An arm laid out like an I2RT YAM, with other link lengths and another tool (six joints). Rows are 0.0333 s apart.
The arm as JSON. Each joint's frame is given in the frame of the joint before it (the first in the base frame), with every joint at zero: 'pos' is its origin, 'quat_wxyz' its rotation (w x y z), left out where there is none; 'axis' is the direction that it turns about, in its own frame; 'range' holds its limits. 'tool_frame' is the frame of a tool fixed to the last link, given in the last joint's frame.
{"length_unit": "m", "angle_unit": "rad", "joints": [
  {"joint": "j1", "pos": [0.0, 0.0, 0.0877], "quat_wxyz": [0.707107, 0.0, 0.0, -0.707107], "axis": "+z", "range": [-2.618, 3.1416]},
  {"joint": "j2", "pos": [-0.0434, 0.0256, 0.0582], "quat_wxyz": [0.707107, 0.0, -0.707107, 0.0], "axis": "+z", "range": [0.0, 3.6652]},
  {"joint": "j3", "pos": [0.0, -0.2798, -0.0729], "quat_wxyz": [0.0, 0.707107, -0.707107, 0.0], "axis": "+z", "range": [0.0, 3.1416]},
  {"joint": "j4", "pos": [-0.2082, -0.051, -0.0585], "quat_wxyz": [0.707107, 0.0, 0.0, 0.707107], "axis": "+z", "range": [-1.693, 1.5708]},
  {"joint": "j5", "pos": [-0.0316, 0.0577, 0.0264], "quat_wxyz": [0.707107, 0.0, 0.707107, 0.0], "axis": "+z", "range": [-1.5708, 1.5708]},
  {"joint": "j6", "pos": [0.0, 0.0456, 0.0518], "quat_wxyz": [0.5, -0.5, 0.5, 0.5], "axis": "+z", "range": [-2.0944, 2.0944]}
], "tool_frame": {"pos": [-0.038, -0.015, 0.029], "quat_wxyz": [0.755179, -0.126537, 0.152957, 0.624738]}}
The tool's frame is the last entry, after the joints.
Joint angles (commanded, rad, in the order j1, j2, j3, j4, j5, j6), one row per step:
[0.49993, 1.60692, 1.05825, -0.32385, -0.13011, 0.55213]
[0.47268, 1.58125, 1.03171, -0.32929, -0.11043, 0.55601]
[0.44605, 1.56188, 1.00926, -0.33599, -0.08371, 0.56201]
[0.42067, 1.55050, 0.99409, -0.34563, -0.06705, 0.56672]
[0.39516, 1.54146, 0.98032, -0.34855, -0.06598, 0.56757]
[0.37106, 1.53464, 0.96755, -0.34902, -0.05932, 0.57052]
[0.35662, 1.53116, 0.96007, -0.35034, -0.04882, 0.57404]
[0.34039, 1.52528, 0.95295, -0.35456, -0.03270, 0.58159]
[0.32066, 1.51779, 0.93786, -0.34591, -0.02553, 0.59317]
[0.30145, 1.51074, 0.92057, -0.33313, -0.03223, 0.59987]
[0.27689, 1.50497, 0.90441, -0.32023, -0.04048, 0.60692]
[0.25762, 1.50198, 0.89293, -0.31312, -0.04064, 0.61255]
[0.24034, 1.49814, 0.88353, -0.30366, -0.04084, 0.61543]
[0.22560, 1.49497, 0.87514, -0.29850, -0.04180, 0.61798]
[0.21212, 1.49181, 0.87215, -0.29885, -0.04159, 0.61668]
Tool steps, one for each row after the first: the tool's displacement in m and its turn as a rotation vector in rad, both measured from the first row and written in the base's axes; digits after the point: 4 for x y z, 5 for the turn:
[-0.0013, -0.0109, -0.0008, -0.01435, 0.00008, -0.04281]
[-0.0016, -0.0213, -0.0026, -0.03410, 0.00181, -0.09099]
[-0.0016, -0.0300, -0.0045, -0.04937, 0.01008, -0.13033]
[-0.0014, -0.0374, -0.0059, -0.05304, 0.01747, -0.15701]
[-0.0006, -0.0444, -0.0075, -0.05885, 0.02266, -0.18743]
[0.0000, -0.0490, -0.0089, -0.06662, 0.02556, -0.21104]
[0.0006, -0.0543, -0.0097, -0.07628, 0.02818, -0.24304]
[0.0011, -0.0598, -0.0113, -0.07444, 0.02936, -0.27630]
[0.0009, -0.0644, -0.0130, -0.06466, 0.03210, -0.29662]
[0.0014, -0.0699, -0.0147, -0.05349, 0.03549, -0.32157]
[0.0019, -0.0747, -0.0164, -0.05054, 0.03908, -0.34510]
[0.0027, -0.0789, -0.0173, -0.04689, 0.03691, -0.36456]
[0.0029, -0.0825, -0.0184, -0.04455, 0.03840, -0.38067]
[0.0033, -0.0859, -0.0185, -0.04526, 0.03842, -0.39327]

